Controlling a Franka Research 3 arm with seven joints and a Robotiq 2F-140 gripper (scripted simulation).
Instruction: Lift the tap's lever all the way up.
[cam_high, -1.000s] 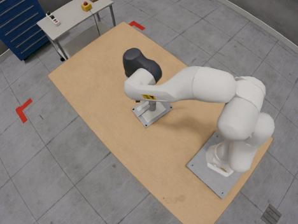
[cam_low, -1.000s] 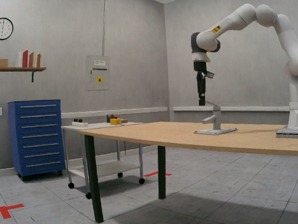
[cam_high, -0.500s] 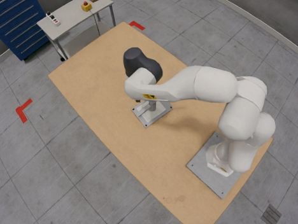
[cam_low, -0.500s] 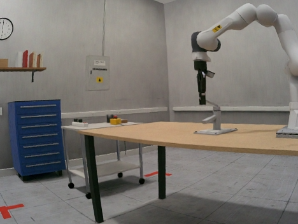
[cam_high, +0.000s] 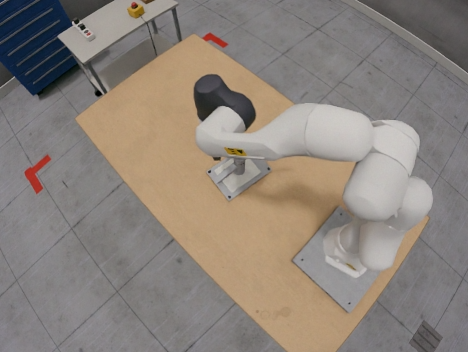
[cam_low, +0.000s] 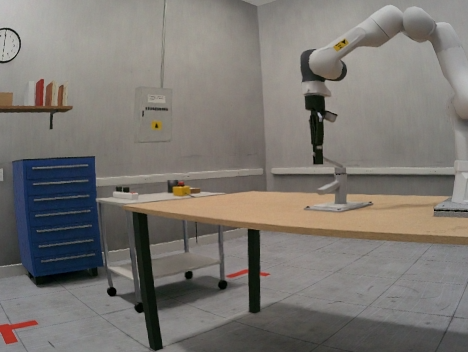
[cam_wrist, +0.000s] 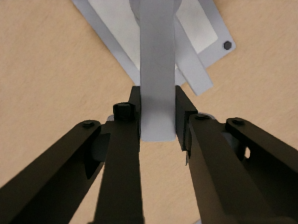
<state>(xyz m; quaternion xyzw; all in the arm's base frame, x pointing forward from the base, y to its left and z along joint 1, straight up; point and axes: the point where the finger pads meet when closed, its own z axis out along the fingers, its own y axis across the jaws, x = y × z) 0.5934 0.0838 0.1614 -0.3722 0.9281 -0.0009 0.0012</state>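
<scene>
Right now my hand is 3 cm to the left of the flat lever, 3 cm past it and 2 cm above it. Also, from my hand: grey tap (7 cm below, 4 cm to the right, 4 cm behind).
</scene>
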